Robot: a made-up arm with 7 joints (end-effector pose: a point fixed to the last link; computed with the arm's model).
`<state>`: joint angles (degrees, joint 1 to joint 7).
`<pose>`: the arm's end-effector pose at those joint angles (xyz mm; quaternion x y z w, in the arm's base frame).
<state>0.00 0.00 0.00 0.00 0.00 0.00 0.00</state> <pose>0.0 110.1 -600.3 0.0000 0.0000 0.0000 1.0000</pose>
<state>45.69 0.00 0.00 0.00 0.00 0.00 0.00</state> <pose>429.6 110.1 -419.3 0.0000 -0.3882 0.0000 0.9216</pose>
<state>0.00 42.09 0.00 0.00 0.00 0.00 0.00</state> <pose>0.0 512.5 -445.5 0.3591 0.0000 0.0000 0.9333</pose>
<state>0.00 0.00 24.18 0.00 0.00 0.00 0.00</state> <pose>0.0 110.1 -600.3 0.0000 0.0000 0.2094 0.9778</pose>
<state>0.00 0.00 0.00 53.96 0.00 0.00 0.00</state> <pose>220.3 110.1 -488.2 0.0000 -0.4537 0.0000 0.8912</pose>
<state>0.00 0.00 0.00 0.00 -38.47 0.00 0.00</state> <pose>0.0 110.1 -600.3 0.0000 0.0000 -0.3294 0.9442</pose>
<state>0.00 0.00 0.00 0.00 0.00 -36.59 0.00</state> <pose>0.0 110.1 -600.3 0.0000 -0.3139 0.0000 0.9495</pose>
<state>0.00 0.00 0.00 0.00 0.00 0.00 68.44</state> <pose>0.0 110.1 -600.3 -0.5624 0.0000 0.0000 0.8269</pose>
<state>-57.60 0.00 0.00 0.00 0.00 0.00 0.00</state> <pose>-506.9 110.1 -321.7 0.0000 0.4818 0.0000 0.8763</pose>
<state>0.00 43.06 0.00 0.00 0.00 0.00 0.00</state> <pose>0.0 520.0 -438.6 0.3670 0.0000 0.0000 0.9302</pose>
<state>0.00 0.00 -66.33 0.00 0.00 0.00 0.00</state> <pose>0.0 110.1 -600.3 0.0000 0.0000 -0.5471 0.8371</pose>
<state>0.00 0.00 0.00 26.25 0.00 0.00 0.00</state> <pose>120.5 110.1 -572.2 0.0000 -0.2271 0.0000 0.9739</pose>
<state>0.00 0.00 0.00 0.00 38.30 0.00 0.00</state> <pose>0.0 110.1 -600.3 0.0000 0.0000 0.3280 0.9447</pose>
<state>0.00 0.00 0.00 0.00 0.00 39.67 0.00</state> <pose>0.0 110.1 -600.3 0.0000 0.3393 0.0000 0.9407</pose>
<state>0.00 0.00 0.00 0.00 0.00 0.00 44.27</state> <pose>0.0 110.1 -600.3 -0.3768 0.0000 0.0000 0.9263</pose>
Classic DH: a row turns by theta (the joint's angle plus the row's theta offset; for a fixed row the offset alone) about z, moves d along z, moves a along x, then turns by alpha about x. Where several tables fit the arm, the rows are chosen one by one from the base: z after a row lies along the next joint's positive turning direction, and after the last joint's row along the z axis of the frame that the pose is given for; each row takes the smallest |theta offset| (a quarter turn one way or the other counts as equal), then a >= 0, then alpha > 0; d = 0 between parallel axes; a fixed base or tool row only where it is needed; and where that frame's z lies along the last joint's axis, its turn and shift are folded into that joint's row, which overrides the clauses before.
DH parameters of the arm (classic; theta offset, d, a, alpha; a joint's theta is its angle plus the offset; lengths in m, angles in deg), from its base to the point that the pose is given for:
base (fixed): 0 0 0 90
joint 1: 90 -0.1101 0 90
joint 2: 90 0 0 90
joint 3: 90 -0.3279 0 90
joint 4: 0 0 0 -90
joint 5: 0 -0.2724 0 -90
joint 6: -90 0 0 90
joint 7: 90 0 0 90
tool (fixed): -90 0 0 0

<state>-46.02 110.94 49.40 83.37 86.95 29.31 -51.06</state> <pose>352.8 372.3 95.7 0.4377 -0.5393 0.1024 0.7122</pose>
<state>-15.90 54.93 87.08 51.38 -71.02 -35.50 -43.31</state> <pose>-20.3 639.7 -110.8 0.8989 -0.3161 -0.1713 0.2504</pose>
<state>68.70 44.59 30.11 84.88 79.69 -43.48 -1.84</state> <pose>229.9 454.3 162.3 0.1757 0.8541 -0.3101 0.3788</pose>
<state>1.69 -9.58 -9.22 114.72 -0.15 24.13 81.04</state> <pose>250.2 35.4 -197.1 -0.5309 -0.5485 -0.4679 0.4453</pose>
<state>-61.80 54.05 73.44 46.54 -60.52 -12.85 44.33</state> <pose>-104.8 638.5 -120.1 0.3049 0.2554 -0.3608 0.8436</pose>
